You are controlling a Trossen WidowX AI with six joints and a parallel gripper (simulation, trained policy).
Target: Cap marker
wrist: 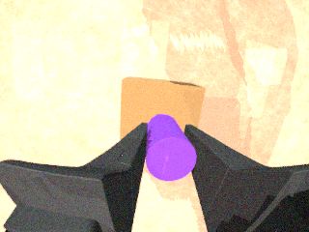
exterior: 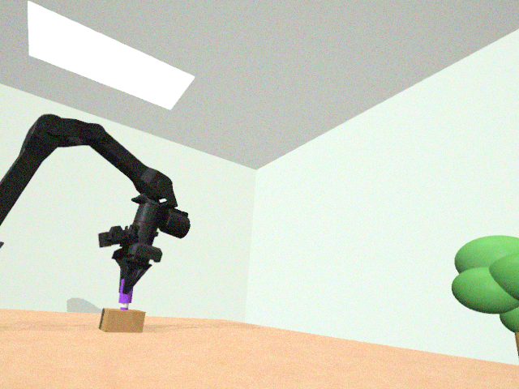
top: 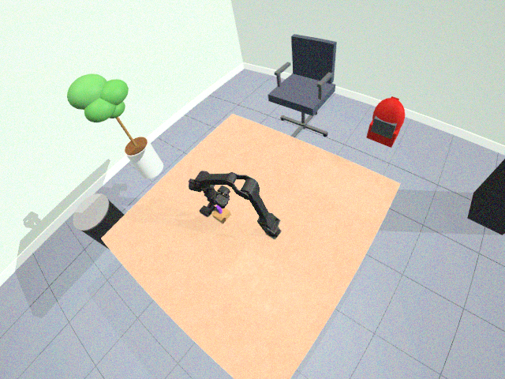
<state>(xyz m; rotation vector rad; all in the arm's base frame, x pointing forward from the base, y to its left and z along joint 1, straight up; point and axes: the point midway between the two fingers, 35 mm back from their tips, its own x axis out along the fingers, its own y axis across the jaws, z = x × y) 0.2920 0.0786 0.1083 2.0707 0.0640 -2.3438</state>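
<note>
Now: the purple cap 10 mm ahead of my gripper tip and 10 mm above it. From my gripper tip the other things lie so: tan holder block 50 mm below, 10 mm ahead.
</note>
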